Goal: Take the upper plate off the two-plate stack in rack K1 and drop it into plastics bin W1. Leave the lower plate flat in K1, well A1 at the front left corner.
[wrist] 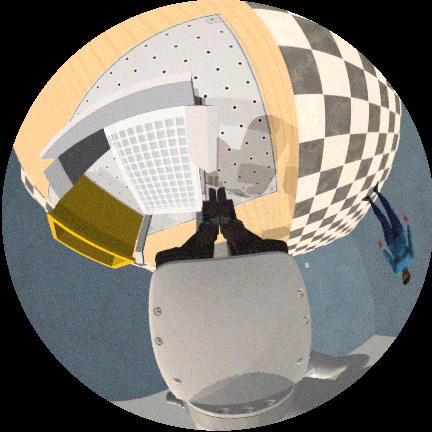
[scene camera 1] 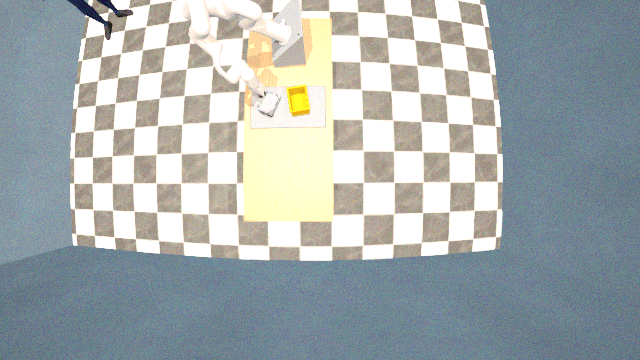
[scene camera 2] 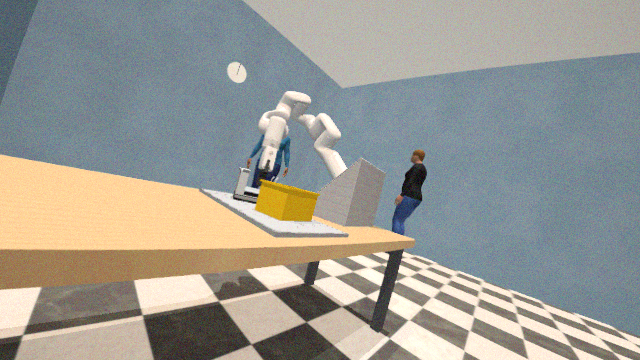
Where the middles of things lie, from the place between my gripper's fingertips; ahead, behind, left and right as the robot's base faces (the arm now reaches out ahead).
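I find my gripper 5 cm to the right of the gridded plate (wrist: 150,149) and 5 cm short of it, and it is 2 cm above the plate.
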